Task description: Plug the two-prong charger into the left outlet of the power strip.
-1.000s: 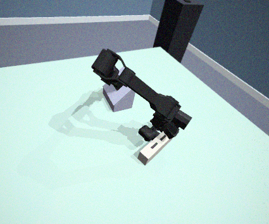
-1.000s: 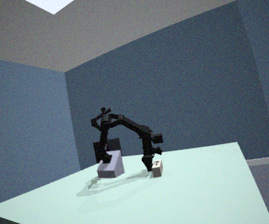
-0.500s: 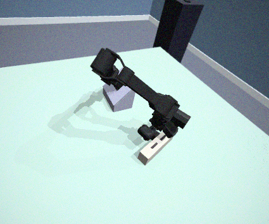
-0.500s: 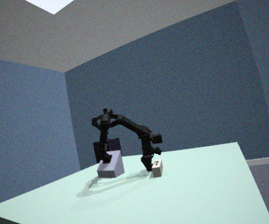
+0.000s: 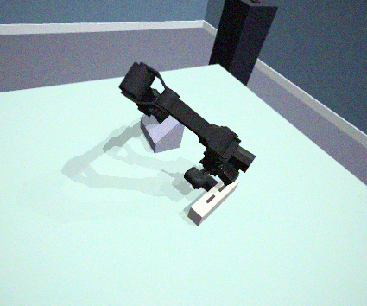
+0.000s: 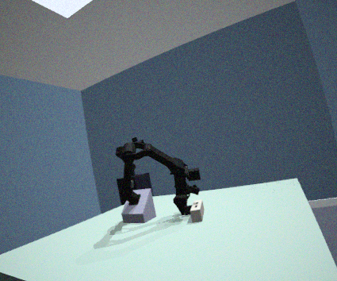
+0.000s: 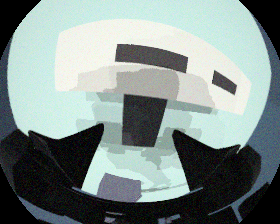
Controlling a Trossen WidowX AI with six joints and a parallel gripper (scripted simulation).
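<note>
Now: gripper tip 40 mm short of the dark charger, 20 mm to the right of it and 10 mm below it.
</note>
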